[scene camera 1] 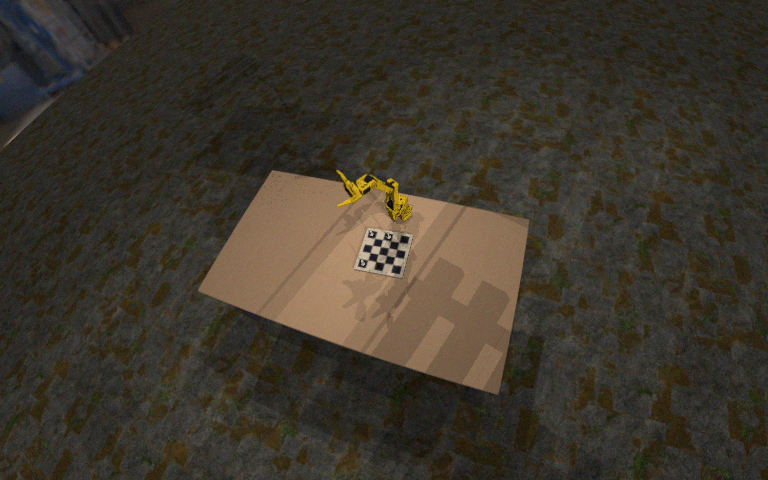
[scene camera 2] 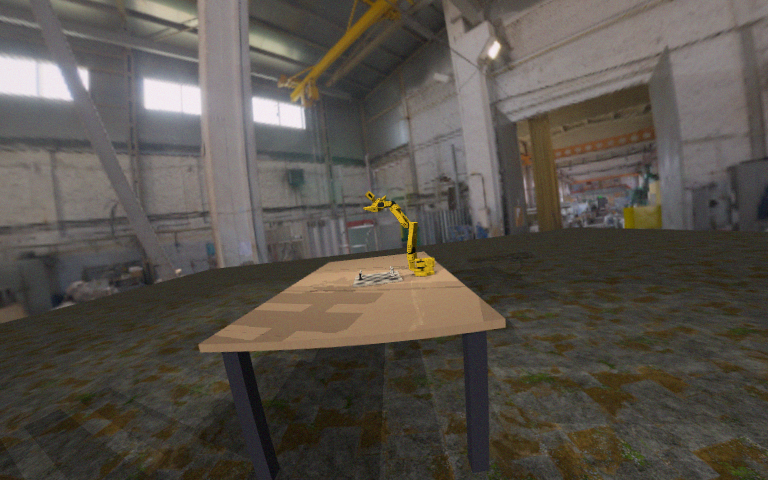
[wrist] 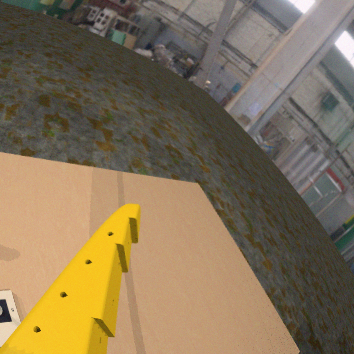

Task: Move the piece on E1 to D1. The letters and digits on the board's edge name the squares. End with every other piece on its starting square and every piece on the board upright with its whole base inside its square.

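Seen in the pictures: hand, tool point: (scene camera 1: 337, 205) (scene camera 2: 364, 208) (wrist: 138, 218); arm's base, link origin: (scene camera 1: 399, 215) (scene camera 2: 420, 274).
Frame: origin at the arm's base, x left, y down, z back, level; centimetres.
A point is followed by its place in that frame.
The checkered board (scene camera 1: 391, 253) @(y -0.6, x 3.1, z -20.7 cm) (scene camera 2: 378, 279) @(y -0.6, x 4.0, z -19.7 cm) (wrist: 6, 330) @(y -0.6, x -8.2, z -25.5 cm) lies on the table. In scene camera 1, one small piece (scene camera 1: 371, 233) @(y -1.9, x -8.7, z -13.9 cm) stands at its upper left corner, another piece (scene camera 1: 388, 236) @(y -1.8, x -0.7, z -13.3 cm) is farther right along the same edge, and a third piece (scene camera 1: 362, 263) @(y -1.8, x -7.2, z -29.3 cm) is at the lower left corner. In scene camera 2 a dark piece (scene camera 2: 360, 275) @(y -2.7, x 0.9, z -28.2 cm) and a light piece (scene camera 2: 391, 270) @(y -1.7, x -8.6, z -13.5 cm) look upright. The edge letters and digits are too small to read. My gripper (scene camera 1: 338, 188) (scene camera 2: 366, 202) @(y -34.9, x -12.7, z -23.8 cm) is open and empty, high above the table and away from the board; one notched jaw shows in the wrist view.
The wooden table (scene camera 1: 271, 243) @(y 0.0, x -55.9, z -30.8 cm) (scene camera 2: 396, 322) @(y 0.0, x 53.3, z -12.7 cm) (wrist: 175, 250) @(y 0.0, x -51.6, z -37.5 cm) bears the board and the yellow arm's base (scene camera 1: 400, 210) @(y -5.7, x 1.4, z -0.7 cm) (scene camera 2: 423, 266) @(y -3.9, x 2.0, z 1.7 cm), which stands close beside the board. Shadows cross the table top. Table edges and the floor beyond show in the wrist view.
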